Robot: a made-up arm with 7 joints.
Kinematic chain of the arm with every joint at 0, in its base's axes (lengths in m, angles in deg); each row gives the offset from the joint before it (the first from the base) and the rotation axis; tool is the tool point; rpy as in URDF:
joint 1: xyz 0 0 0.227 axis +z
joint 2: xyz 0 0 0 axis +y
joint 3: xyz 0 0 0.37 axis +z
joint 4: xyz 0.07 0 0 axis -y
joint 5: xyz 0.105 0 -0.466 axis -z
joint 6: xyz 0 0 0 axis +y
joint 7: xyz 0.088 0 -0.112 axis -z
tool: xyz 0 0 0 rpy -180 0 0
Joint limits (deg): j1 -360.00..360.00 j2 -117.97..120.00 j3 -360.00..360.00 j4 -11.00..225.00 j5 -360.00..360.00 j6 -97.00..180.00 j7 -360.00..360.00
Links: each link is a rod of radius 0.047 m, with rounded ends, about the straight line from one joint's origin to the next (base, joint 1, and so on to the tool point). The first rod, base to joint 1, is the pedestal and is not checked.
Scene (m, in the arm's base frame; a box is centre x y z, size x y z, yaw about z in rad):
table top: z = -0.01
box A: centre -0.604 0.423 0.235 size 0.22 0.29 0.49 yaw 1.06
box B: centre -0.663 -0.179 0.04 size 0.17 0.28 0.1 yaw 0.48
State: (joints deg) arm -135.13 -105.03 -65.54 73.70 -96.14 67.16 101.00
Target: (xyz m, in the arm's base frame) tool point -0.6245 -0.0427 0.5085
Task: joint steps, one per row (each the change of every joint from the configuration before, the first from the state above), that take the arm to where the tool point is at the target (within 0.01 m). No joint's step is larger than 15 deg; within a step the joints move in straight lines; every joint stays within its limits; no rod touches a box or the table.
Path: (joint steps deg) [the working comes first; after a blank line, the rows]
Joints at the target: -72.46 -78.55 -63.32 63.29 -96.71 60.08 101.00
Straight joint move there: touches box A.

1: 14.24 9.99 14.73 6.89 3.68 1.14 12.43
2: 14.24 9.99 14.73 6.90 3.68 1.15 12.42
3: 11.40 2.17 -9.08 -8.07 -2.65 -3.13 -8.28
4: 11.40 2.16 -9.08 -8.07 -2.64 -3.12 -8.29
5: 11.39 2.17 -9.08 -8.06 -2.64 -3.12 -8.28

